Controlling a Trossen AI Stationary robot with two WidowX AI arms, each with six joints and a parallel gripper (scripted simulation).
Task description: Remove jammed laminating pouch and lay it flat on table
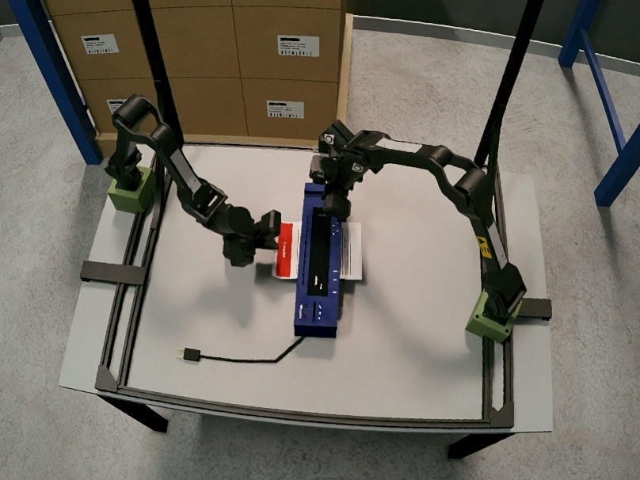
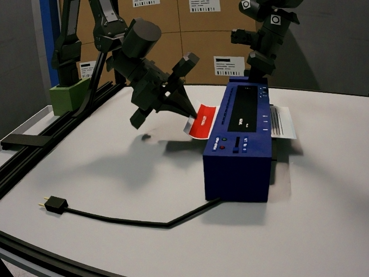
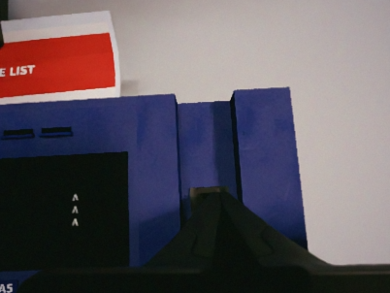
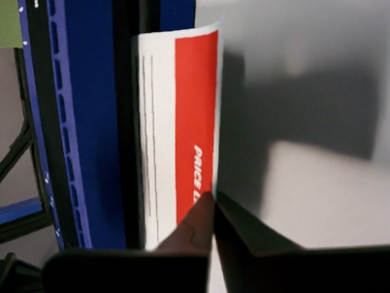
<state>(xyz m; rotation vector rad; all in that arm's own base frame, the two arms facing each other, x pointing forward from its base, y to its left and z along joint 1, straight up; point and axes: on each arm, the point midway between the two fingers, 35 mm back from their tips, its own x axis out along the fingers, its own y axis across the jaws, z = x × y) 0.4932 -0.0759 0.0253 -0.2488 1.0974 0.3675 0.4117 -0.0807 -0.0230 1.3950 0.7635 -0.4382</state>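
The release key is 10 mm ahead of my left hand, 10 mm to the right of it and 40 mm below it. Also, from my left hand: plug: 490 mm ahead, 170 mm to the right, 90 mm below.
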